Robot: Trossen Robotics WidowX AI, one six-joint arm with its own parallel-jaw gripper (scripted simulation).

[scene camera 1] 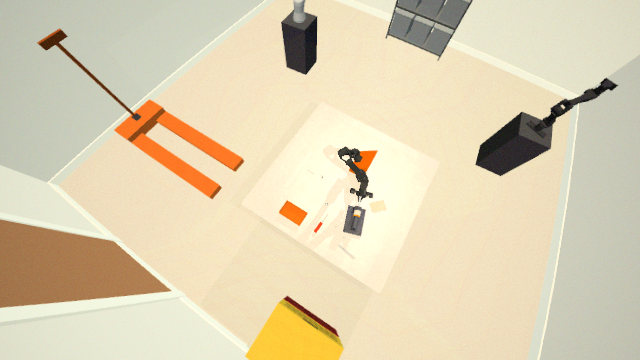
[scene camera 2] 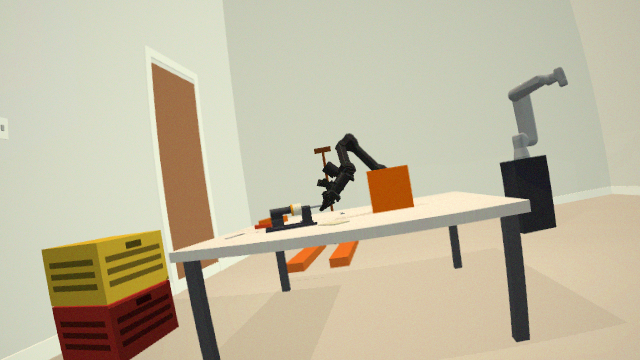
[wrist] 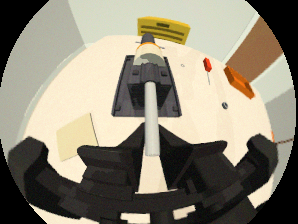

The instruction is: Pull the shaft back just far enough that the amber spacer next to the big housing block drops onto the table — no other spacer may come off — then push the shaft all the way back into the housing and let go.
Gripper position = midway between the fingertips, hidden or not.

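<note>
A beige card [wrist: 81,131] and a grey shaft [wrist: 152,144] are visible, together with my gripper [wrist: 149,125].
</note>
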